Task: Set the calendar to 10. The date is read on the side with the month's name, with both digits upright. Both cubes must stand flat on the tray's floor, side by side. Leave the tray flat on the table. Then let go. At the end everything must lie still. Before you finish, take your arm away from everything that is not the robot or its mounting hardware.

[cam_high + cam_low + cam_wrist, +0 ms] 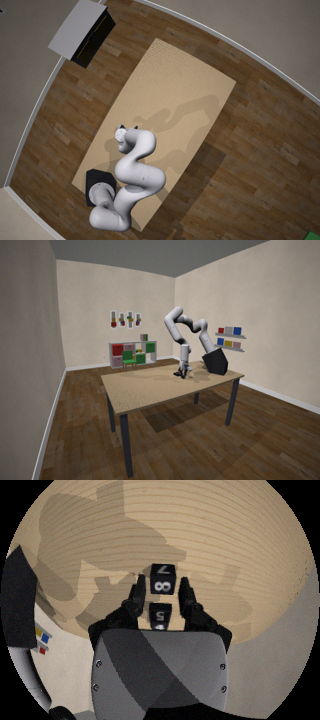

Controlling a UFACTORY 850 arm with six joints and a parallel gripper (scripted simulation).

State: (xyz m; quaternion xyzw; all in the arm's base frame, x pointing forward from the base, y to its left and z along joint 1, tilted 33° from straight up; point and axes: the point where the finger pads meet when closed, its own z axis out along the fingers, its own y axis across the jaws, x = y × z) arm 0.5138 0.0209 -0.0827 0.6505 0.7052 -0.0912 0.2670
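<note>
Right now my hand is 11 cm to the left of the tray and 4 cm above it.
</note>
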